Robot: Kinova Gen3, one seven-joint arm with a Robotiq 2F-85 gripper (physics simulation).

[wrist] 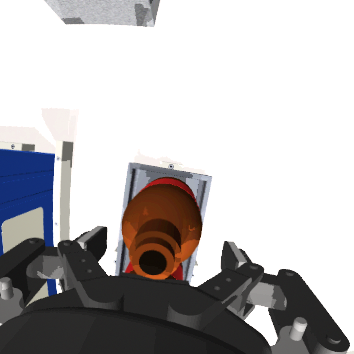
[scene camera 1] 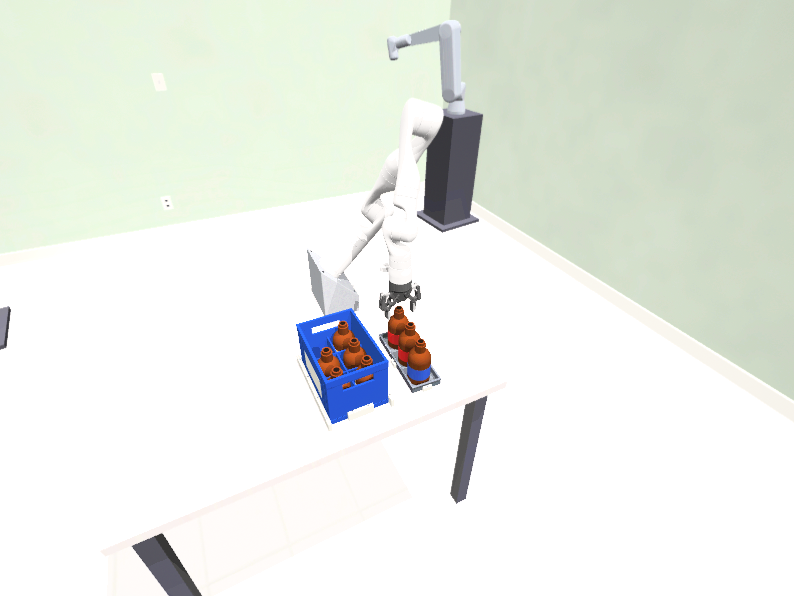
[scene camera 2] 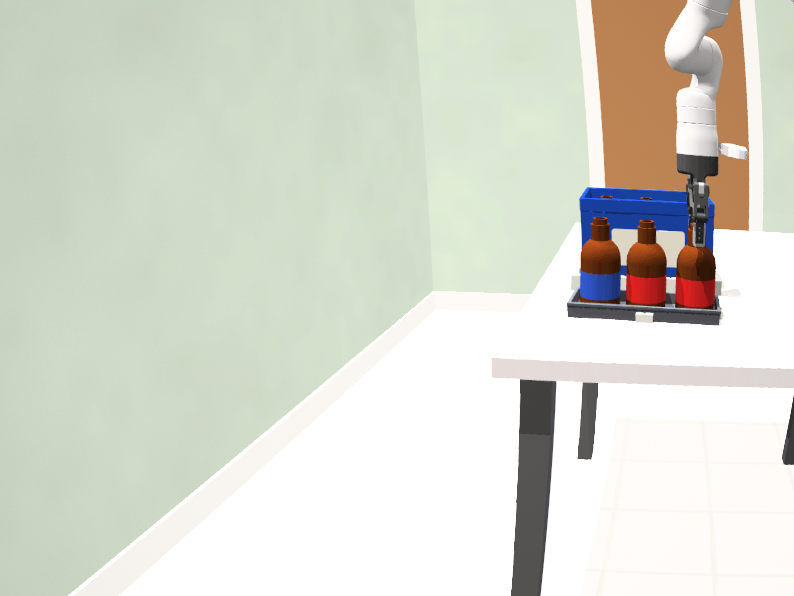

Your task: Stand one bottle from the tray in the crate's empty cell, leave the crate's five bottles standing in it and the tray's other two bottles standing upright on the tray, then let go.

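Where they show: gripper, fingertip midpoint: (wrist: 163,246) (scene camera 1: 400,314) (scene camera 2: 696,241); arm's base, link origin: (scene camera 1: 329,270).
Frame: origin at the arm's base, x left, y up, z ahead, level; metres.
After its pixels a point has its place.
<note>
Three brown bottles stand upright on the grey tray (scene camera 1: 434,379) {x 0.080, y -0.132, z 0.564 m} (scene camera 2: 609,312) {x 0.114, y -0.147, z 0.497 m} (wrist: 195,175) {x 0.127, y -0.134, z 0.298 m}: the far red-labelled bottle (scene camera 1: 396,325) {x 0.070, y -0.050, z 0.360 m} (scene camera 2: 695,291) {x 0.129, y -0.106, z 0.345 m} (wrist: 150,207) {x 0.087, y -0.041, z 0.315 m}, the middle red-labelled bottle (scene camera 1: 407,337) {x 0.059, y -0.038, z 0.440 m} (scene camera 2: 646,259) {x 0.112, y -0.057, z 0.433 m} and the near blue-labelled bottle (scene camera 1: 420,356) {x 0.044, y -0.040, z 0.531 m} (scene camera 2: 600,256) {x 0.092, y -0.058, z 0.513 m}. My gripper (scene camera 1: 400,311) {x 0.097, y -0.028, z 0.340 m} (scene camera 2: 699,242) {x 0.097, y -0.028, z 0.340 m} (wrist: 163,246) {x 0.097, y -0.028, z 0.340 m} is open, pointing down, its fingers apart on either side of the far bottle's neck, holding nothing. The blue crate (scene camera 1: 373,390) {x -0.128, y -0.081, z 0.539 m} (scene camera 2: 596,221) (wrist: 25,187) {x -0.055, y -0.078, z 0.307 m} holds five upright bottles; its empty cell is at the back left in the first scene view, partly hidden by the walls.
The crate stands close beside the tray, its walls and handle rims rising around the bottles. The grey angular arm mount (scene camera 1: 333,293) {x -0.026, y -0.050, z 0.081 m} (wrist: 107,11) {x 0.015, y -0.128, z 0.088 m} stands behind them. The table's front edge (scene camera 1: 448,409) {x 0.071, y -0.179, z 0.653 m} (scene camera 2: 641,373) {x 0.317, y -0.173, z 0.457 m} lies beyond the near blue-labelled bottle.
</note>
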